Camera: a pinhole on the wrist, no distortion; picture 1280 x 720 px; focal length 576.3 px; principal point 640.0 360.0 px. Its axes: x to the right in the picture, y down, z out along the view. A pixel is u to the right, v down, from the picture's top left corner.
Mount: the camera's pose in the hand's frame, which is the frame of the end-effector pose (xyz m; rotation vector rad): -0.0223 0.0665 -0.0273 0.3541 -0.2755 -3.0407
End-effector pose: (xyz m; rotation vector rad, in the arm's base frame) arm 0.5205 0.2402 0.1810 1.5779 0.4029 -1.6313
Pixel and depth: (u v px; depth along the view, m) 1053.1 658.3 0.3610
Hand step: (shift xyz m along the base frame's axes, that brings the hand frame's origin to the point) -0.2970 -0.0489 0.3534
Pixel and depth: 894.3 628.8 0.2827
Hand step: -0.2049 -0.0893 0.2231
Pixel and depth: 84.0 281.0 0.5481
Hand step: -0.1649 -0.7195 -0.1534
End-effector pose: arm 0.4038 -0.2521 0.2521 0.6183 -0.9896 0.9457
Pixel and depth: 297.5 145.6 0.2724
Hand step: -0.2885 -0.0677 0.1751
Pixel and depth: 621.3 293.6 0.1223
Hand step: -0.1367 -0.0401 -0.0018
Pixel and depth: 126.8 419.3 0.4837
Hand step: -0.2811 -0.2586 0.4964
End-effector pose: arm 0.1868 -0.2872 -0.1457 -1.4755 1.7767 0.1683
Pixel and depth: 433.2 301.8 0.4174
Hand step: 0.0260 0.2648 -0.3531
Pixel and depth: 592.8 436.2 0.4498
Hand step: 0.1287 0.3328 -0.2584
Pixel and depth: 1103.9 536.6 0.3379
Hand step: 0.1244 0.4194 0.0615
